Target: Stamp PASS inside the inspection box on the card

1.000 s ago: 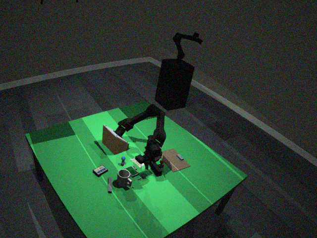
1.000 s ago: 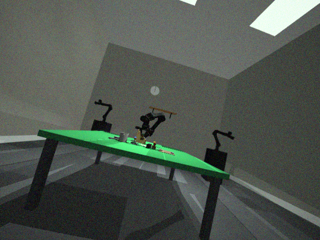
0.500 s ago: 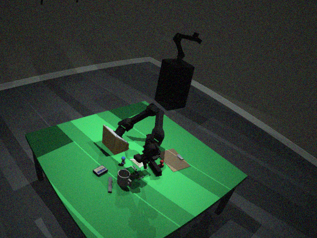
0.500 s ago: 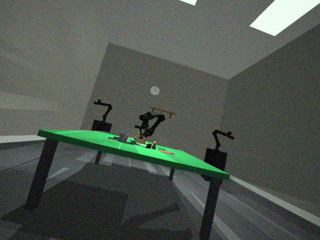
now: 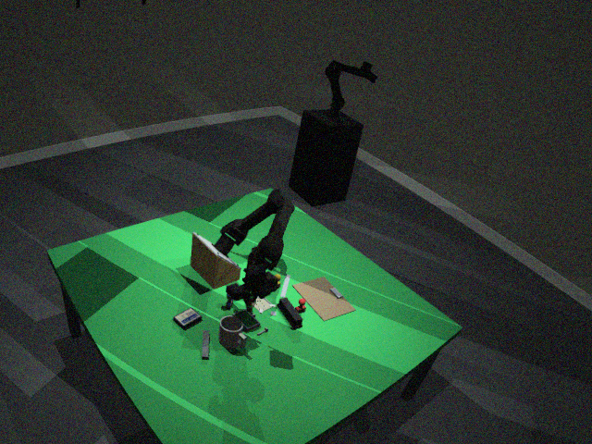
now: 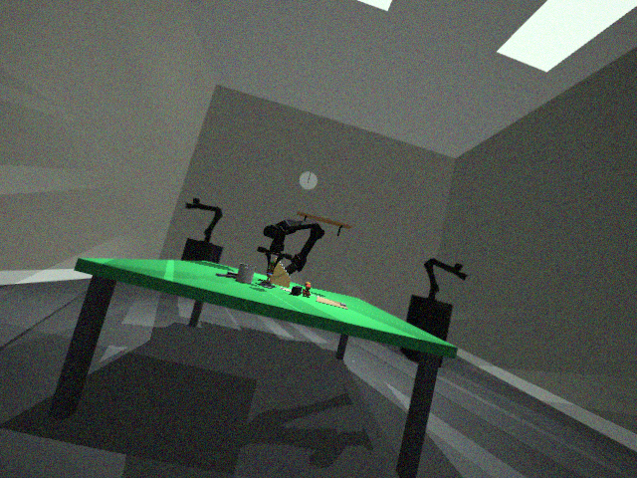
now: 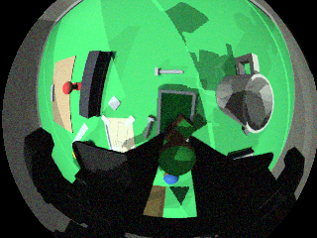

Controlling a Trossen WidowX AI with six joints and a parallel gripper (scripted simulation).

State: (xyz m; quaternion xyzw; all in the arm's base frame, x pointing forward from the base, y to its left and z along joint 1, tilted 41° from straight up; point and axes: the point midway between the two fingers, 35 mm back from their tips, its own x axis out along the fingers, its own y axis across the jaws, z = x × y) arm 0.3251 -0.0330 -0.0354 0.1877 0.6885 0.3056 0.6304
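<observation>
The green ink pad is 9 cm below my gripper tip. From my gripper tip the other things lie so: grey mug 10 cm to the right, 8 cm ahead, 6 cm below; blue-knobbed stamp 10 cm behind, 7 cm below, 2 cm to the right; white card 10 cm to the left, 10 cm below, 8 cm behind.
</observation>
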